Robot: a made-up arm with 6 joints.
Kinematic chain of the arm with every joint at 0, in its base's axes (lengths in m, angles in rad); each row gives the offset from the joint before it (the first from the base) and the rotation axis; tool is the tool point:
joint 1: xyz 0 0 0.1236 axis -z
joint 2: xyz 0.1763 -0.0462 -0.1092 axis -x
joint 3: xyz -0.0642 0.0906 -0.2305 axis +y
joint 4: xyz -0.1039 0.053 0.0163 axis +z
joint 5: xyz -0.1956 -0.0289 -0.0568 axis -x
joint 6: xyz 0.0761 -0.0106 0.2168 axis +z
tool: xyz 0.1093 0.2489 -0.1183
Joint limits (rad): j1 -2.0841..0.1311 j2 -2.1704..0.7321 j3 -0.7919..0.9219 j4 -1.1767..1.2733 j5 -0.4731..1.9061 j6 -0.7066..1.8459
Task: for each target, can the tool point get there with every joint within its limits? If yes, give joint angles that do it. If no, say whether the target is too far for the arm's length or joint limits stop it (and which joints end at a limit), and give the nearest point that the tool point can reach.
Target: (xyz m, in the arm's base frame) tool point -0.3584 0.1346 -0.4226
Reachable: yes | joints -0.5418 -0.1376 0.0110 -0.2510 1.5468 1.0013
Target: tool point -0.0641 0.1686 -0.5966
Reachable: yes | joints -0.3852 0.3090 -0.4743 -0.4784 1.0650 0.8188
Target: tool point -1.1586 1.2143 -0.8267
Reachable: no: too far | nearest point -0.4244 0.4448 -0.3079 | short by 1.183 m
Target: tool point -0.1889 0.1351 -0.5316
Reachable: yes | joints -0.8311 0.4296 -0.5430 -0.7012 0.5245 1.0817
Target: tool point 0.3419 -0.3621 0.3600
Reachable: no: joint limits stop it (at a limit: joint 2, joint 3, joint 5, joint 6) | nearest point 0.2569 -0.2721 0.3306 | short by 0.127 m
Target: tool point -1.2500 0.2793 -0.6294
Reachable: no: too far | nearest point -0.6006 0.1342 -0.3066 | short by 0.740 m
